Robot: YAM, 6 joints.
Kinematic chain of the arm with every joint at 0, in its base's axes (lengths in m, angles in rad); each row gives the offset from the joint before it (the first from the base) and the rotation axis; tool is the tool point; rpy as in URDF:
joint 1: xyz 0 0 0.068 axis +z
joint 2: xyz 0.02 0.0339 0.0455 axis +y
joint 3: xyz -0.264 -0.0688 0 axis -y
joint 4: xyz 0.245 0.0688 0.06 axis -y
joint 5: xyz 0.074 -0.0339 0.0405 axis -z
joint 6: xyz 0.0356 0 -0.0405 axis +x
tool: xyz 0 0 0 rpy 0 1.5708 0
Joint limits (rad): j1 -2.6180..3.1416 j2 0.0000..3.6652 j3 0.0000..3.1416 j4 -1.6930..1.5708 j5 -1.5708..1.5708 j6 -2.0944..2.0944
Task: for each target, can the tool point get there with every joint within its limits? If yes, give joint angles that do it. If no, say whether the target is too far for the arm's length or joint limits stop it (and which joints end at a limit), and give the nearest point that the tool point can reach.
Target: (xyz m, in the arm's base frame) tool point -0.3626 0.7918 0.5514
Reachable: no: too far | nearest point -0.2400 0.5241 0.3999 | short by 0.331 m
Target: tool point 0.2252 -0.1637 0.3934
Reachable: yes | joints -0.5304 1.5421 1.7358 -1.3863 0.8717 1.1363
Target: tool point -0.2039 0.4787 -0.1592
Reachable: yes | joints 1.9444 3.1527 2.0521 0.2691 -0.4383 1.5319
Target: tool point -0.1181 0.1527 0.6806
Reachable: yes | joints -1.0188 1.0366 2.4679 0.6697 0.6133 -0.5241
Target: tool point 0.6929 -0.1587 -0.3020
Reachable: no: too far | nearest point 0.5430 -0.1244 -0.2077 | short by 0.180 m
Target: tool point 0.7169 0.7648 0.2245
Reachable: no: too far | nearest point 0.4392 0.4686 0.1807 | short by 0.408 m
